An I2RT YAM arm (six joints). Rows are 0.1 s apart.
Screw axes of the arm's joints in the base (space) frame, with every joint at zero. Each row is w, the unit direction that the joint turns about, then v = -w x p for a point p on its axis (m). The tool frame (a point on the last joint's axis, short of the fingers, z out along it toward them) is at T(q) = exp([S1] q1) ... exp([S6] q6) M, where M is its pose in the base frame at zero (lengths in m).
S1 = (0, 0, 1, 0, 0, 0)
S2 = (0, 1, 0, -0.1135, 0, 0.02)
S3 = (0, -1, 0, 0.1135, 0, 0.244)
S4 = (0, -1, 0, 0.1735, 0, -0.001)
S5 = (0, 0, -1, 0, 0.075, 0)
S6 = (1, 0, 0, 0, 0.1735, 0)
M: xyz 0.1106 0 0.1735 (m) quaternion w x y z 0.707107 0 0.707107 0
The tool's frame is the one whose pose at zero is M.
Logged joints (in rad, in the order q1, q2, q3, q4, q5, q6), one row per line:
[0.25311 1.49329 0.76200 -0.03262 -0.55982 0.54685]
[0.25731 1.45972 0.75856 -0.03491 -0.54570 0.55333]
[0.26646 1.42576 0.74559 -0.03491 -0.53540 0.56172]
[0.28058 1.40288 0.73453 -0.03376 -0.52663 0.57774]
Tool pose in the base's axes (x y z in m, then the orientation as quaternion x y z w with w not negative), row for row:
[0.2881 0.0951 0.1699 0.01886 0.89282 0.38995 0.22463]
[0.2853 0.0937 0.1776 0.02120 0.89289 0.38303 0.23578]
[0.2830 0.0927 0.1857 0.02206 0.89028 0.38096 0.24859]
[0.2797 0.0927 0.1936 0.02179 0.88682 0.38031 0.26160]
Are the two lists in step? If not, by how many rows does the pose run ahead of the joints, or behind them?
The pose runs 2 rows behind the joints: the pose in row i belongs to the joints in row i - 2.
